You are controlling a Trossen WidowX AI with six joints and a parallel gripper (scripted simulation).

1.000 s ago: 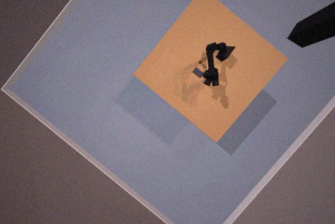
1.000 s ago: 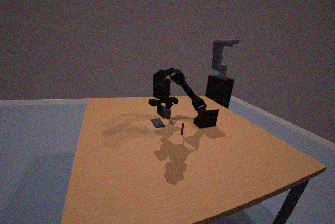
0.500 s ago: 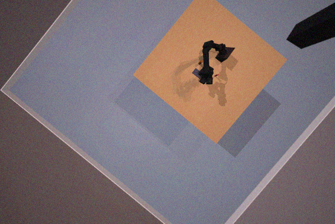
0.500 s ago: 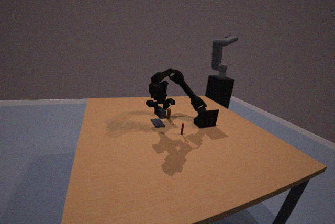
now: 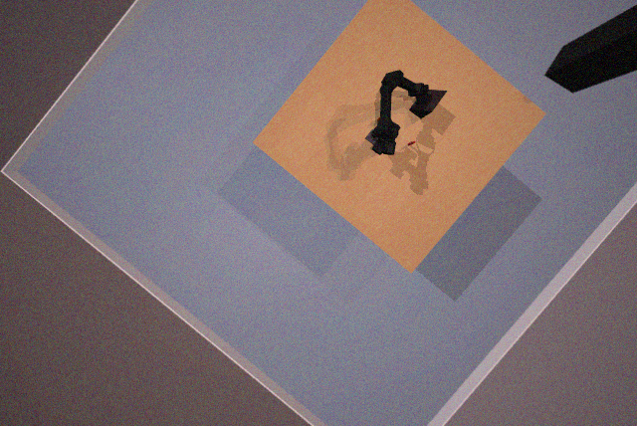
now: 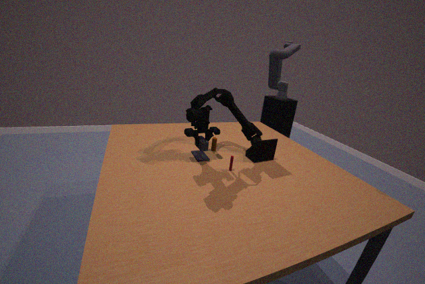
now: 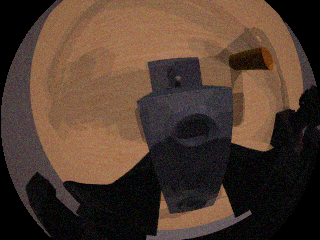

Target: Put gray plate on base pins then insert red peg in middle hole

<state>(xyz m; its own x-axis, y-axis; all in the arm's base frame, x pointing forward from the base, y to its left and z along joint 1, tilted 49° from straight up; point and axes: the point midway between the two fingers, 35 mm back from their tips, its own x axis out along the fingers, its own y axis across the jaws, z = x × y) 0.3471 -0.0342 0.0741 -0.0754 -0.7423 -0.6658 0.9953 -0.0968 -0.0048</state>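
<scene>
Right now my gripper tip is 7 cm above the base, 3 cm to the left of it and 1 cm past it. Also, from my gripper tip: gray plate: 3 cm above; red peg: 16 cm to the left, 9 cm behind, 4 cm below.
</scene>
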